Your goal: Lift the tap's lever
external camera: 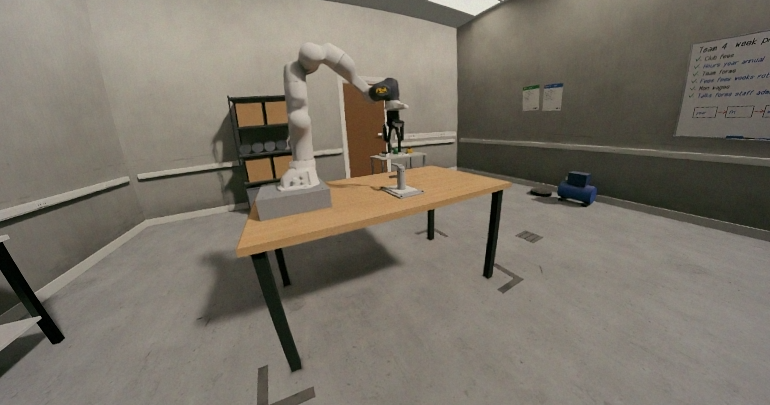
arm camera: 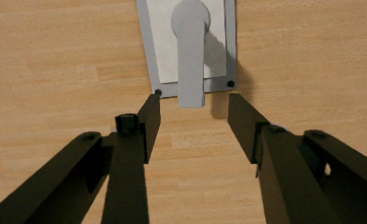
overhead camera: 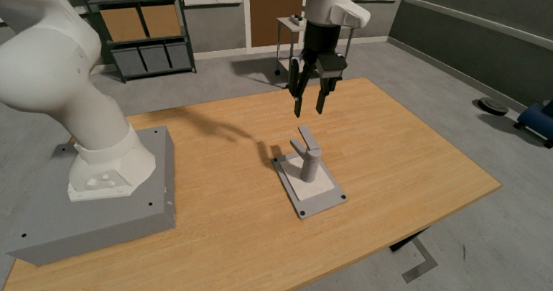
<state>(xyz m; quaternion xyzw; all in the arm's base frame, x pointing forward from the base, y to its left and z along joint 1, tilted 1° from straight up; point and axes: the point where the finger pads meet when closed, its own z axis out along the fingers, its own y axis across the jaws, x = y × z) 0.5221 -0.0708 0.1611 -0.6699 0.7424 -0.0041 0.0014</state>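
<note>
Right now the lever is 10 cm below my hand and 3 cm to the right of it. Round my hand: tap (14 cm below, 5 cm to the right, 1 cm behind).
</note>
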